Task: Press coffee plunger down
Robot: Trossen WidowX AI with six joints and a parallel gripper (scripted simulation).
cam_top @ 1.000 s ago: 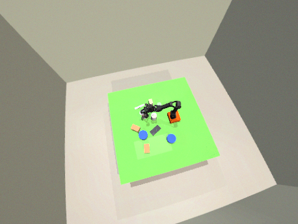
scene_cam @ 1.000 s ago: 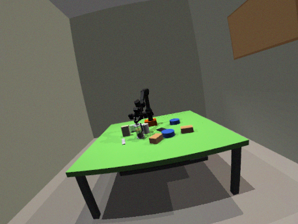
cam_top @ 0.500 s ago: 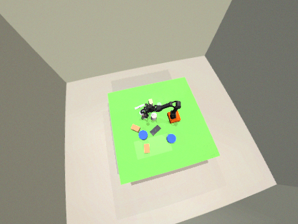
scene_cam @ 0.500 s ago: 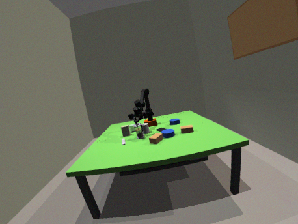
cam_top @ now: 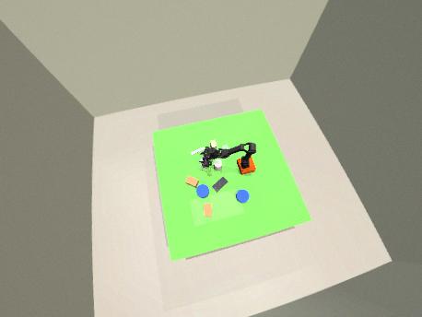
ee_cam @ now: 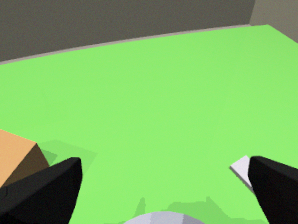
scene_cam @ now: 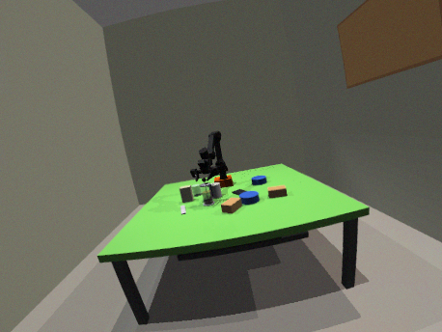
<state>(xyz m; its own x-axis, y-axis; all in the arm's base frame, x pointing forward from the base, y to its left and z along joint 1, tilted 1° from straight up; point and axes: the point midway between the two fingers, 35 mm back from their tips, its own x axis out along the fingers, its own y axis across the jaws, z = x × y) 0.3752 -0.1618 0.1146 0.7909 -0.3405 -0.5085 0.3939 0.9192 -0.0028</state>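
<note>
My gripper tip is now 9 cm above the coffee press, 5 cm past it and 2 cm to the right of it. Round my gripper tip: white bar 17 cm below, 16 cm to the right, 2 cm behind; dark flat plate 26 cm to the left, 17 cm below, 12 cm behind.
</note>
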